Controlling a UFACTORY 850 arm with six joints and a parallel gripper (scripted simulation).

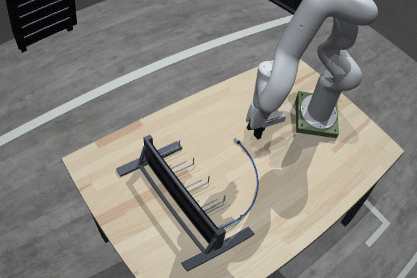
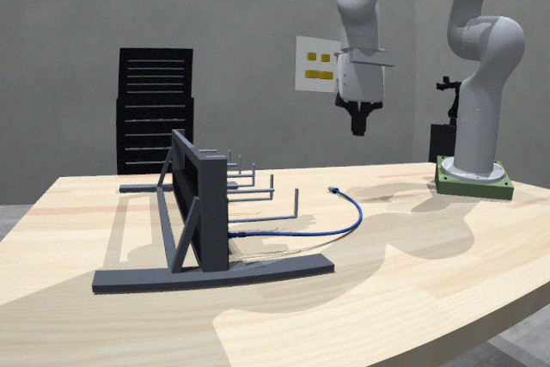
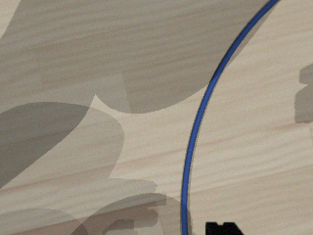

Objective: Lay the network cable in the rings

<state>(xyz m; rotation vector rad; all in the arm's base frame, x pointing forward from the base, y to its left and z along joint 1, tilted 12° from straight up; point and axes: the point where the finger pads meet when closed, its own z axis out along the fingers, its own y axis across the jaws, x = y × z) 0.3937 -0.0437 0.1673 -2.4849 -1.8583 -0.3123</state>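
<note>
Now: the free plug 16 cm below my hand, 11 cm to the right of it and 2 cm behind it. From my hand the other things lie so: dark grey patch panel: 35 cm ahead, 10 cm below.
</note>
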